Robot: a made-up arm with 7 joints. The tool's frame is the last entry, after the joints.
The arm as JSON. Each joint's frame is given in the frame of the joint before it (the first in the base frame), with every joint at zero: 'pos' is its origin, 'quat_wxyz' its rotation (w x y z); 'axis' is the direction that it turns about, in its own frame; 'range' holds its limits. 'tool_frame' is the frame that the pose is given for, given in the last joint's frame.
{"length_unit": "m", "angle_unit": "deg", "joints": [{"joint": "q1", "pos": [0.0, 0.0, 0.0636], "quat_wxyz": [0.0, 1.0, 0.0, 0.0], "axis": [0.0, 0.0, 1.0], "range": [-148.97, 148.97]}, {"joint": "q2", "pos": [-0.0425, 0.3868, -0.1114], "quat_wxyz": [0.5, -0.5, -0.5, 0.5], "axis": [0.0, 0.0, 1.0], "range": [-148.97, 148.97]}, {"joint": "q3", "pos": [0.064, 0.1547, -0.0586], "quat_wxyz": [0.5, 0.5, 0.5, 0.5], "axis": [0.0, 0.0, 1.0], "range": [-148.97, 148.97]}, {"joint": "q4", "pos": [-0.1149, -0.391, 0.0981], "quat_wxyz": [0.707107, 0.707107, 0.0, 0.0], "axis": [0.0, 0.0, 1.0], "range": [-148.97, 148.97]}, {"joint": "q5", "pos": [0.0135, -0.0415, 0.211], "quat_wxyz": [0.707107, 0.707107, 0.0, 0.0], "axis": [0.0, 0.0, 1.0], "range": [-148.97, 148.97]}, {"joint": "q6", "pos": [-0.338, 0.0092, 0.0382], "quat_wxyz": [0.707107, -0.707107, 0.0, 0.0], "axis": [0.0, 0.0, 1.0], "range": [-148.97, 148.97]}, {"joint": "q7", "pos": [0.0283, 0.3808, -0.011], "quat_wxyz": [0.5, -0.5, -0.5, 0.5], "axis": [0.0, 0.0, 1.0], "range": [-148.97, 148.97]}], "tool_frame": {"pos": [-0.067, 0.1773, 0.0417], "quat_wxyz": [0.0, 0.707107, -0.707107, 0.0]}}
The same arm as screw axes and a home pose.
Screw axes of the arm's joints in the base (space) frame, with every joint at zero. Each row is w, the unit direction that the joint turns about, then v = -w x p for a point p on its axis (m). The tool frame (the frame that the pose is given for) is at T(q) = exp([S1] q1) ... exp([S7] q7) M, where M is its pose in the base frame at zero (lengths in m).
S1: w 0 0 -1 v 0 0 0
S2: w -1 0 0 v 0 -0.175 -0.3868
S3: w 0 -1 0 v 0.3297 0 -0.0161
S4: w 1 0 0 v 0 0.2148 0.5489
S5: w 0 1 0 v -0.2283 0 0.6181
S6: w 1 0 0 v 0 -0.1097 0.4692
S7: w 0 0 -1 v 0.85 0.6163 0
M: xyz 0.439 -0.783 -0.1231 (m) rpy 0 0 0 (rad, as in URDF)
Joint limits (rad, base to tool): -2.6..2.6 -2.6..2.6 -2.6..2.6 -2.6..2.6 -2.6..2.6 -2.6..2.6 -2.6..2.6

